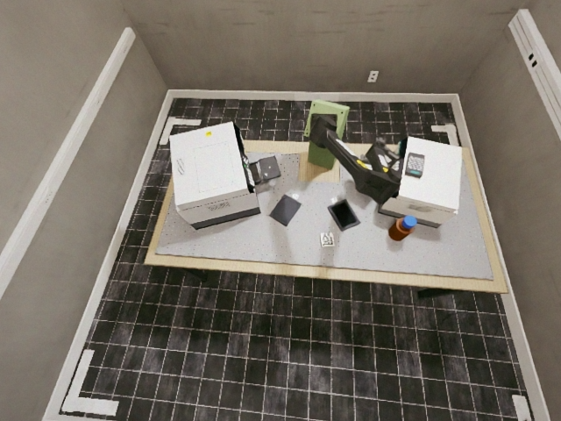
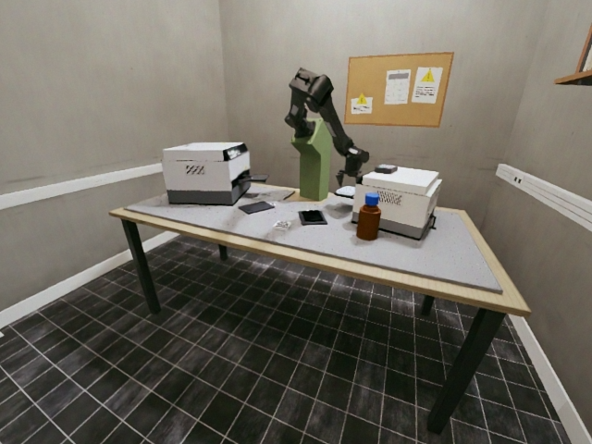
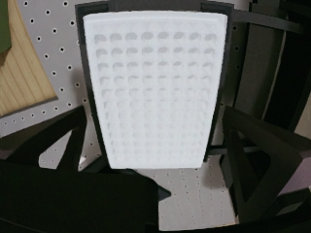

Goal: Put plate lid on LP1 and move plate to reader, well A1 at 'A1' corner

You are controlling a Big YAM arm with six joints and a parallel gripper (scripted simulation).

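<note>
Now: hand 20 mm above the white well plate. The rest, counted from my hand: brown capped bottle: 320 mm ahead, 140 mm to the left; dark flat lid: 220 mm ahead, 130 mm to the right, 100 mm below.
</note>
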